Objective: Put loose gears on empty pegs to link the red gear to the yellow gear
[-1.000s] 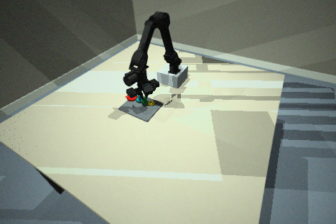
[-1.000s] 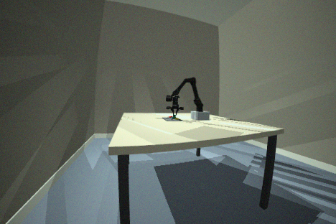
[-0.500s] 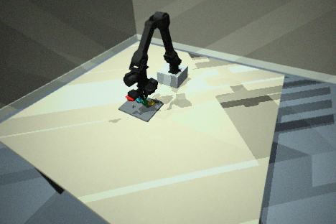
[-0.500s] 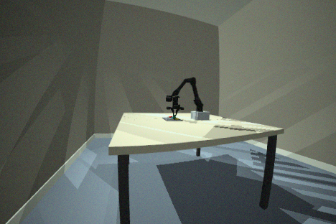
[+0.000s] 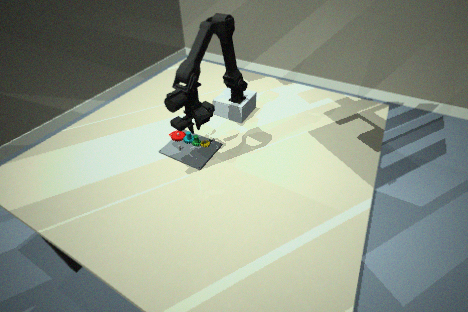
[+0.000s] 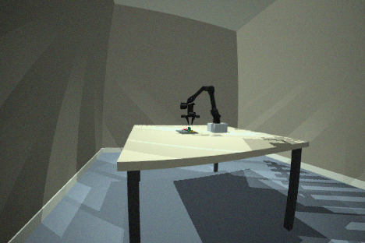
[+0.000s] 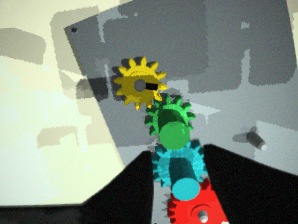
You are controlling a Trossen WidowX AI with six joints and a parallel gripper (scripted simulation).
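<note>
The dark green gear lies 50 mm below my gripper tip. Also, from my gripper tip: yellow gear: 10 mm behind, 30 mm to the left, 60 mm below; teal gear: 40 mm to the right, 50 mm below; red gear: 10 mm ahead, 100 mm to the right, 60 mm below.
</note>
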